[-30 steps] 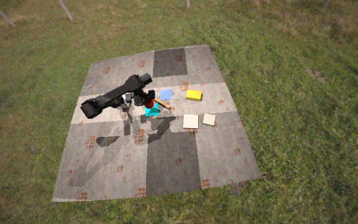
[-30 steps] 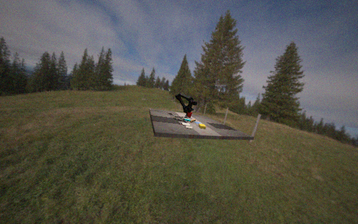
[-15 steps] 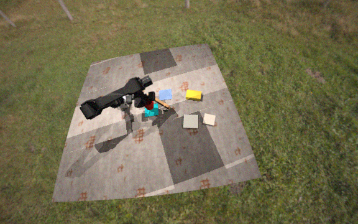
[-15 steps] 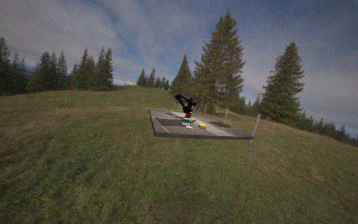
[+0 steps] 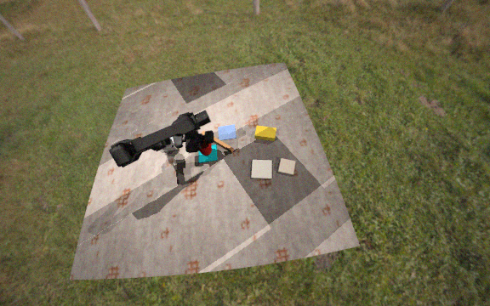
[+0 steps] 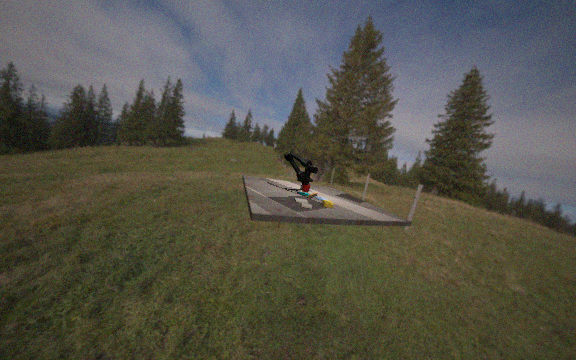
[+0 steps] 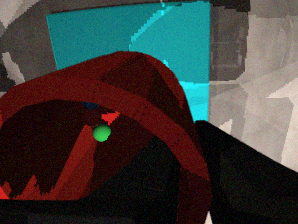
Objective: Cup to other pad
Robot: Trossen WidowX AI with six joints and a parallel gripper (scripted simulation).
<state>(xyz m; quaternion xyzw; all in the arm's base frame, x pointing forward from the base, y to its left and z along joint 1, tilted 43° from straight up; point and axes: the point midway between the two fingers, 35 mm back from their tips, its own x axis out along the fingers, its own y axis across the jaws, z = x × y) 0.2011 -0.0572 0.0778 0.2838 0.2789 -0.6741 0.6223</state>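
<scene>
Right now the cyan pad is 3 cm ahead of my gripper tip and 7 cm below it. The rest, counted from my gripper tip: red cup: 3 cm ahead; then light blue pad: 15 cm ahead, 12 cm to the left, 7 cm below; then wooden stick: 9 cm ahead, 6 cm to the left, 6 cm below.
</scene>
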